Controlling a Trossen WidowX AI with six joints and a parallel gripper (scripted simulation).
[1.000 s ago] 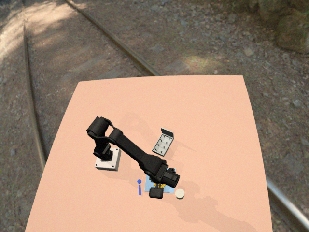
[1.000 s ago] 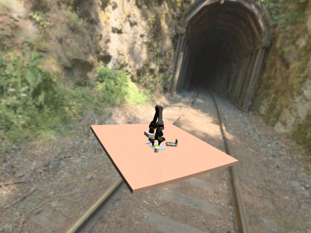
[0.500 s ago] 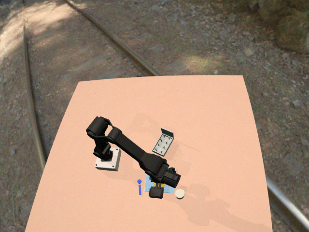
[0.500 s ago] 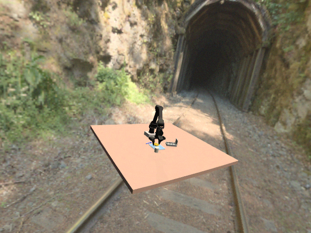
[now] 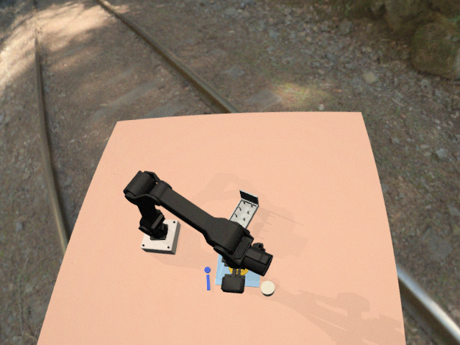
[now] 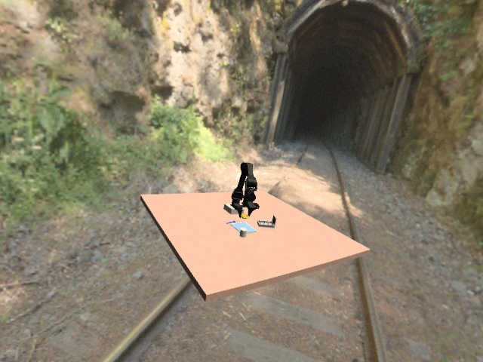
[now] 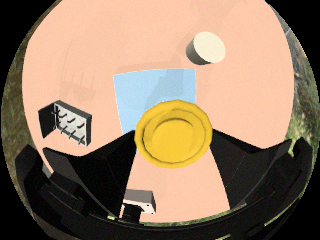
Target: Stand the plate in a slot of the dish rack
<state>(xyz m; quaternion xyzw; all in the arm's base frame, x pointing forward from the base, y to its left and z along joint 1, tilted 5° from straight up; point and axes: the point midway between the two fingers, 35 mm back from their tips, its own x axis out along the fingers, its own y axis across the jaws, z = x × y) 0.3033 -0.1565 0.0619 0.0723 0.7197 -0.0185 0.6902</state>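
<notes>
Now: gripper tip 1 cm short of the dish rack, 22 cm to the right of it and 7 cm above it. From my gripper tip the other things lie so: yellow plate (1 cm above); white cylinder (8 cm ahead, 6 cm to the right, 7 cm below); light blue mat (1 cm behind, 2 cm to the left, 9 cm below).
</notes>
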